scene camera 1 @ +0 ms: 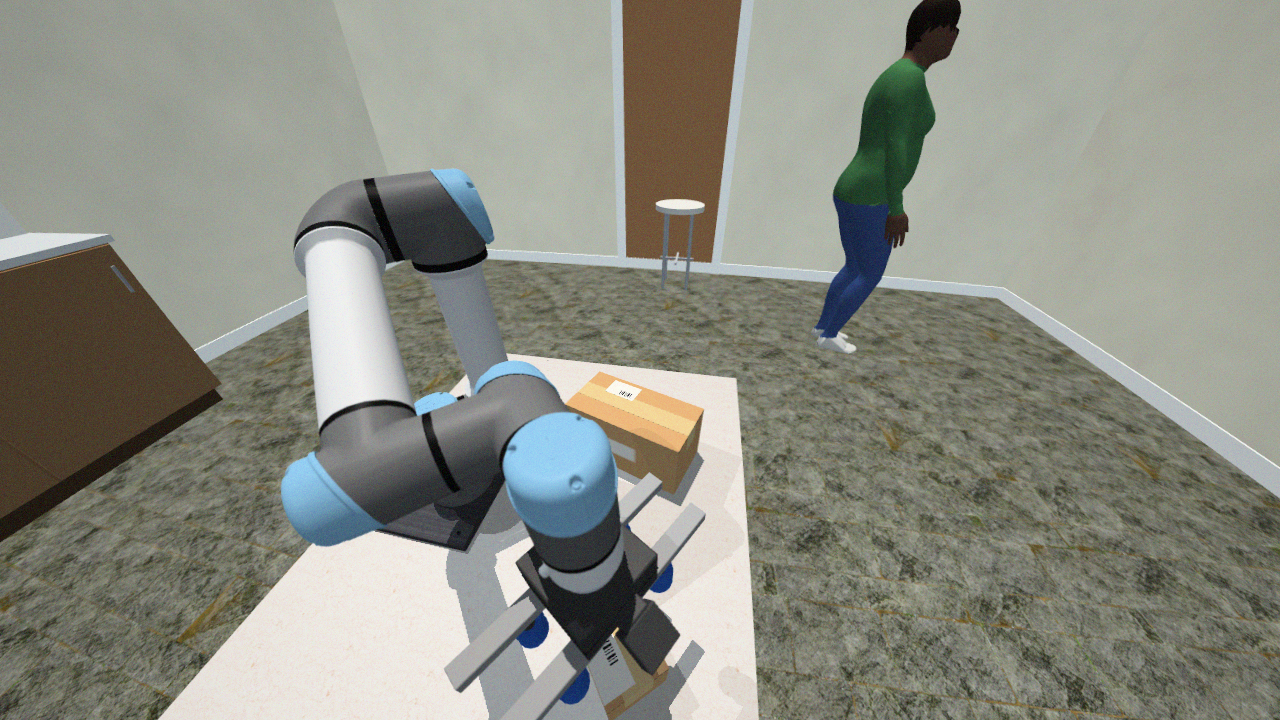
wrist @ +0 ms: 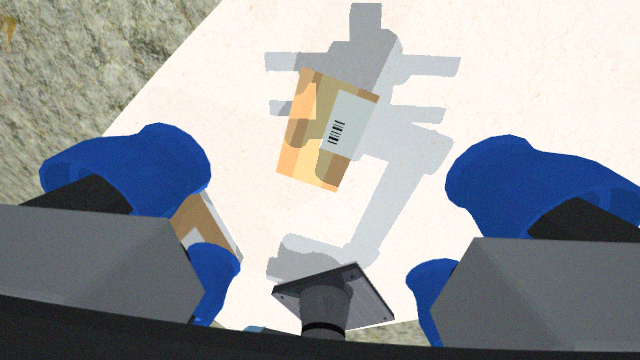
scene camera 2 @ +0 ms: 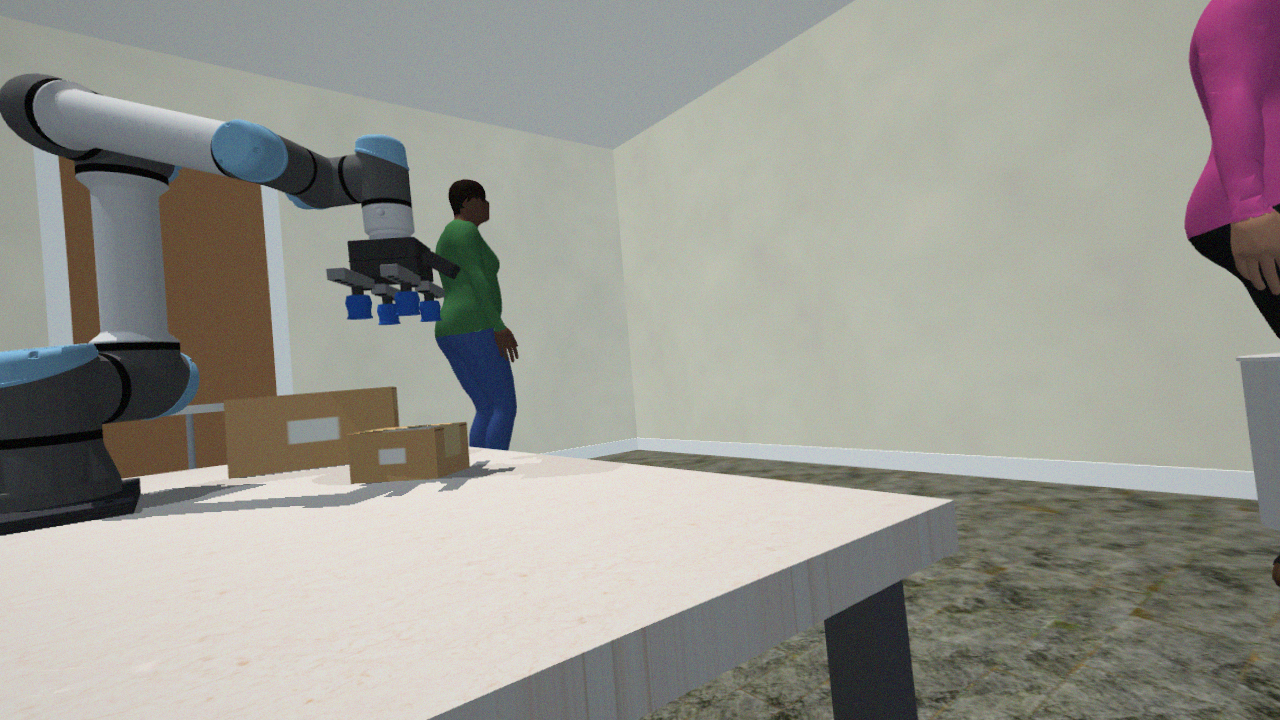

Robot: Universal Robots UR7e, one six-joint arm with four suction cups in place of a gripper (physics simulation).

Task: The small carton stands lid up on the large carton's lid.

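Pixels of known places: hand, its tool point: (wrist: 322, 229) (scene camera 2: 398, 319); arm's base, origin of its link: (wrist: 324, 300) (scene camera 2: 51, 500).
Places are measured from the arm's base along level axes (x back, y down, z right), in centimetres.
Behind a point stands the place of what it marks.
Note:
The small carton (scene camera 1: 617, 673) {y -5.7, x -44.1, z 31.7 cm} (scene camera 2: 393, 456) {y -1.6, x -39.0, z 30.6 cm} (wrist: 306, 156) {y -5.6, x -41.7, z 23.9 cm} stands on the table, tape and barcode label on its upward lid. The large carton (scene camera 1: 637, 417) {y -13.1, x -40.6, z -13.4 cm} (scene camera 2: 257, 440) {y -4.6, x -27.3, z -13.5 cm} (wrist: 200, 220) {y -1.3, x -40.8, z -8.3 cm} stands apart from it, nearer the back edge in scene camera 1, with its taped lid up. My gripper (scene camera 1: 597, 617) {y -23.5, x -41.9, z 28.7 cm} (scene camera 2: 394, 308) (wrist: 325, 230) {y -23.5, x -41.9, z 28.7 cm}, with four blue suction cups, is level and hangs well above the small carton. Nothing is on the cups. In scene camera 1 the gripper hides part of the small carton; in the wrist view a cup and bar hide much of the large carton.
The table (scene camera 1: 375, 626) {y 2.2, x 0.6, z 30.9 cm} (scene camera 2: 537, 573) {y 2.2, x -29.5, z 90.6 cm} carries the arm's base (scene camera 2: 62, 483) {y -2.7, x -1.6, z 7.2 cm} (wrist: 325, 300) {y -3.5, x -5.2, z 4.0 cm} beside the cartons. A person in green (scene camera 1: 895, 134) (scene camera 2: 465, 277) stands beyond the table. A person in pink (scene camera 2: 1239, 116) is at the right edge. A stool (scene camera 1: 680, 206) stands by the door.

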